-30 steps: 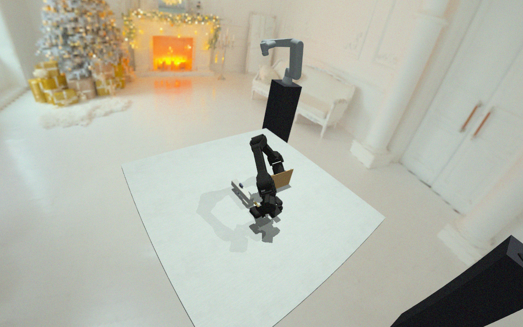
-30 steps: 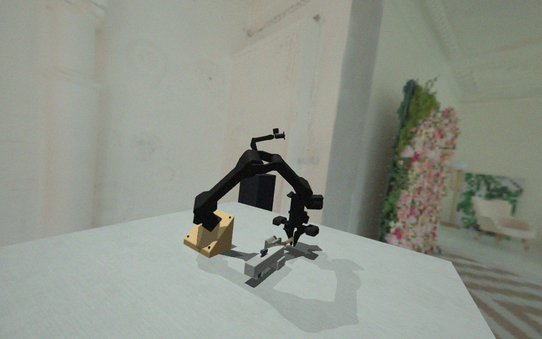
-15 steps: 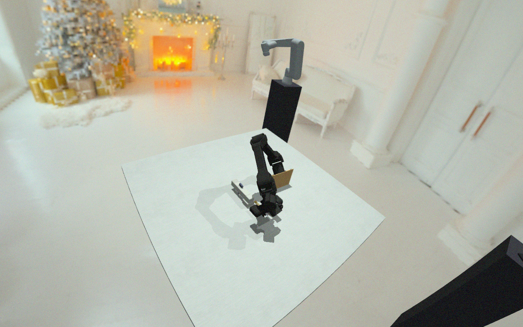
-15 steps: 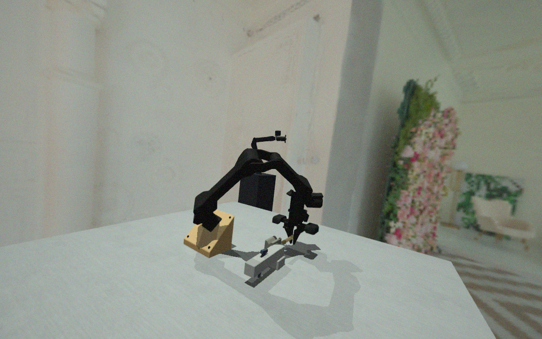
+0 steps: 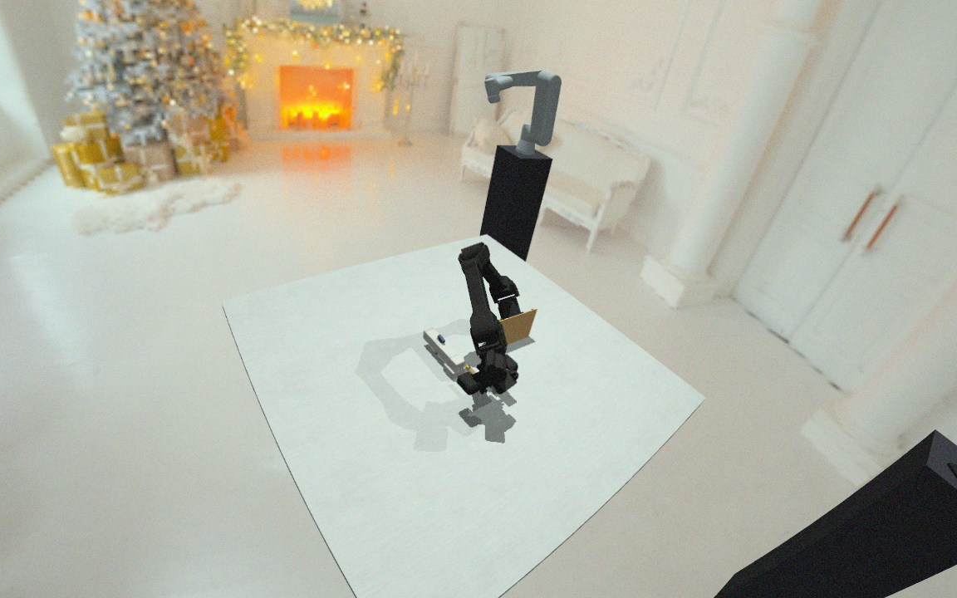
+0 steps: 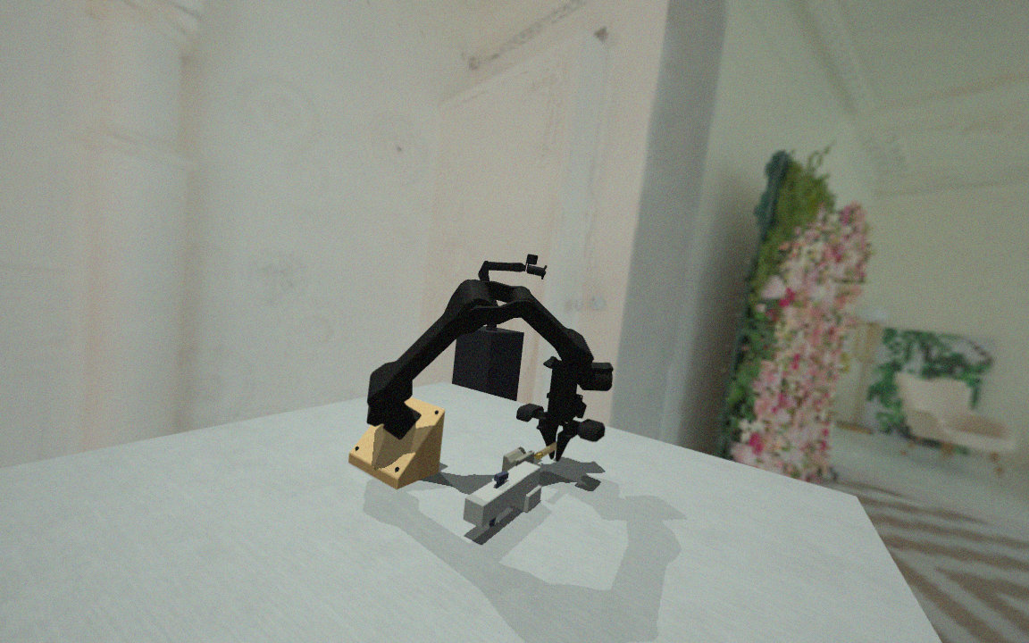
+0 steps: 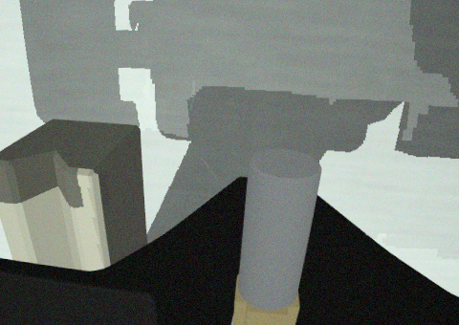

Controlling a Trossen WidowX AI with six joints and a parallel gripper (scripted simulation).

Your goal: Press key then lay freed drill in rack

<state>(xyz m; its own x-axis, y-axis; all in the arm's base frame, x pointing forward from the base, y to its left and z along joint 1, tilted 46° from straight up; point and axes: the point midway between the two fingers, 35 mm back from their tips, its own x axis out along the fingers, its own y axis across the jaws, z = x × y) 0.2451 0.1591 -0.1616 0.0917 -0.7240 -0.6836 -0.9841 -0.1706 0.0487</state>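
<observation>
The drill is 10 mm ahead of my gripper tip, 40 mm to the right of it and 30 mm above it. The rest, counted from my gripper tip: dark blue key (40 mm ahead, 220 mm to the right, 10 mm above); grey grooved rack (70 mm behind, 40 mm to the right, 20 mm below); grey housing (30 mm ahead, 200 mm to the right).
</observation>
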